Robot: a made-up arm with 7 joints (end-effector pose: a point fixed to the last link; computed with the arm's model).
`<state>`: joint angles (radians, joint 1 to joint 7).
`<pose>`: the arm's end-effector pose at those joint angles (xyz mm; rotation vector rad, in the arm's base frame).
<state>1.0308 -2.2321 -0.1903 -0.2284 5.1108 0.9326 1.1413</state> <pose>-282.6 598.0 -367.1 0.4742 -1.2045 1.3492</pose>
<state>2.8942 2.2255 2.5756 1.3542 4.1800 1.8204 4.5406</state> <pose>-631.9 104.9 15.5 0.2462 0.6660 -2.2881</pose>
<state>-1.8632 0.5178 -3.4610 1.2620 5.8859 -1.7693 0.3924</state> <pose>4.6 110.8 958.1 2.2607 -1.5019 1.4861</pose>
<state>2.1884 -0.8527 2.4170 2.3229 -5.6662 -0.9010 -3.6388</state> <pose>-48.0 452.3 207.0 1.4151 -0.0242 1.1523</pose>
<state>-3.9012 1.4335 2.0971 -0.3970 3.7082 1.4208 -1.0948</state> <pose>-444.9 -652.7 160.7 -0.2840 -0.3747 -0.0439</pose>
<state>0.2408 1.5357 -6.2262 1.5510 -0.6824 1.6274 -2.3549</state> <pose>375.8 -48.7 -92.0 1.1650 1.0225 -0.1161</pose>
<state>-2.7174 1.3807 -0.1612 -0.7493 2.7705 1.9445 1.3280</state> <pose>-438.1 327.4 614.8 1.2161 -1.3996 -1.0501</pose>
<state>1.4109 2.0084 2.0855 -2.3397 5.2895 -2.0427 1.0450</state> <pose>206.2 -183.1 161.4 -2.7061 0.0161 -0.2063</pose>
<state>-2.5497 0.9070 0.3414 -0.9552 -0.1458 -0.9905 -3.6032</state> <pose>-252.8 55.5 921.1 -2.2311 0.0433 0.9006</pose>
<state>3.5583 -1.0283 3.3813 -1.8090 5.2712 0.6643 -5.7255</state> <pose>190.9 113.8 803.0 2.2739 -0.3149 0.0565</pose>
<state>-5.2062 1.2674 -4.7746 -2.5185 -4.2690 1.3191 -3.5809</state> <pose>168.3 1.2 408.5 1.4029 1.8634 -0.0852</pose>
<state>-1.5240 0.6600 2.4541 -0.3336 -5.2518 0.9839 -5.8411</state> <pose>-96.4 538.9 934.2 -1.3497 2.3702 -0.2085</pose>
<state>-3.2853 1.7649 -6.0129 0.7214 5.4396 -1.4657 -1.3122</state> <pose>-770.3 59.7 -46.0 -1.1433 2.1075 -1.2482</pose>
